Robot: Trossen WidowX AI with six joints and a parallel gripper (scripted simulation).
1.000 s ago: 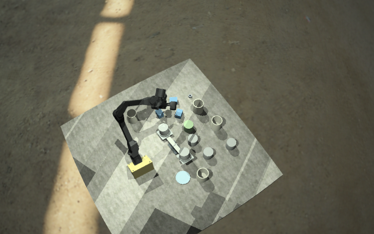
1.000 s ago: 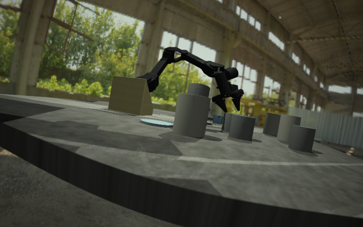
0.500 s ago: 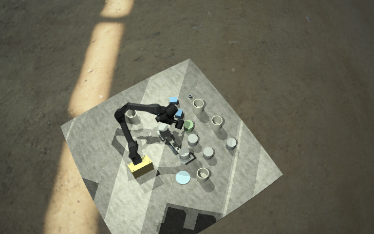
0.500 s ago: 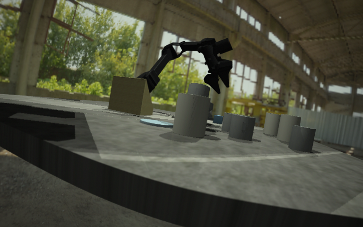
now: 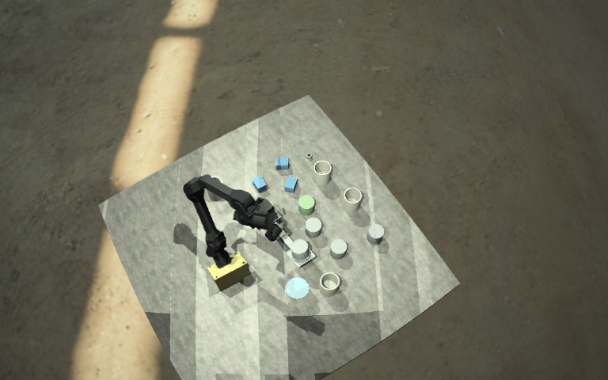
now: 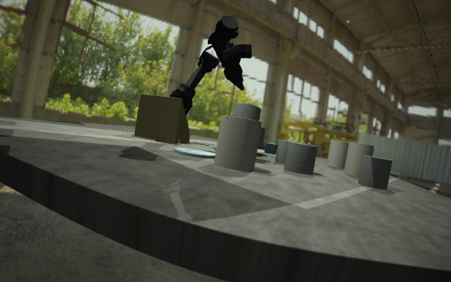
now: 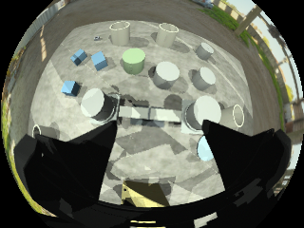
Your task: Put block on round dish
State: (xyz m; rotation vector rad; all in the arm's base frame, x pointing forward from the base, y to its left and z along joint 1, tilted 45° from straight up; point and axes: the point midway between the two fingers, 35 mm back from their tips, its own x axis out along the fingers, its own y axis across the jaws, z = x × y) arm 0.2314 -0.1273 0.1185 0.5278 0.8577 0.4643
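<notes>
My gripper tip is 40 mm short of the teal block, 130 mm to the right of it and 170 mm above it. Round my gripper tip: round light-blue dish 30 mm behind, 230 mm to the right, 210 mm below; then small balance 50 mm ahead, 190 mm below; then green cylinder 190 mm ahead, 80 mm to the left, 170 mm below.
</notes>
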